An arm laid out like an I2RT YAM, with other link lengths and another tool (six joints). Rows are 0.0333 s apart.
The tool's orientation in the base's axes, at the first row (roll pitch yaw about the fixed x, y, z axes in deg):
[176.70, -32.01, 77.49]
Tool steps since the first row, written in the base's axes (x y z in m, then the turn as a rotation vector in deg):
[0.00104, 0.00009, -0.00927, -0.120, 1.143, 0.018]
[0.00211, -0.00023, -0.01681, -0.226, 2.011, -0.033]
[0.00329, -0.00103, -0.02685, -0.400, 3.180, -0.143]
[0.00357, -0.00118, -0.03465, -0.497, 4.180, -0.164]
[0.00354, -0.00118, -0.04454, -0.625, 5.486, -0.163]
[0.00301, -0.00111, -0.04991, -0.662, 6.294, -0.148]
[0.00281, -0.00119, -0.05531, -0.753, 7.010, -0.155]
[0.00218, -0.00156, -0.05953, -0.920, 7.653, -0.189]
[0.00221, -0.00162, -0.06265, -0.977, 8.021, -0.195]
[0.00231, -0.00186, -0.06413, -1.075, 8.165, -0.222]
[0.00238, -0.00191, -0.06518, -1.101, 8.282, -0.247]
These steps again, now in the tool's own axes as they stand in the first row. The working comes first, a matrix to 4 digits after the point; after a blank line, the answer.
The tool's axes in the first row as the columns of a matrix, in the base's axes (used below as rounded here):
[0.1837, 0.9680, 0.1708]
[0.8278, -0.2460, 0.5042]
[0.5301, 0.0488, -0.8465]

[-0.00465, 0.00053, 0.00807, 0.934, -0.396, 0.541]
[-0.00871, 0.00128, 0.01447, 1.606, -0.715, 1.003]
[-0.01448, 0.00213, 0.02277, 2.483, -1.176, 1.656]
[-0.01869, 0.00206, 0.02935, 3.282, -1.517, 2.161]
[-0.02394, 0.00154, 0.03771, 4.340, -1.963, 2.797]
[-0.02682, 0.00075, 0.04220, 5.010, -2.196, 3.186]
[-0.02979, 0.00031, 0.04670, 5.582, -2.461, 3.537]
[-0.03245, -0.00041, 0.04998, 6.066, -2.782, 3.861]
[-0.03415, -0.00052, 0.05259, 6.357, -2.928, 4.042]
[-0.03511, -0.00044, 0.05374, 6.444, -3.060, 4.121]
[-0.03570, -0.00041, 0.05462, 6.523, -3.115, 4.197]

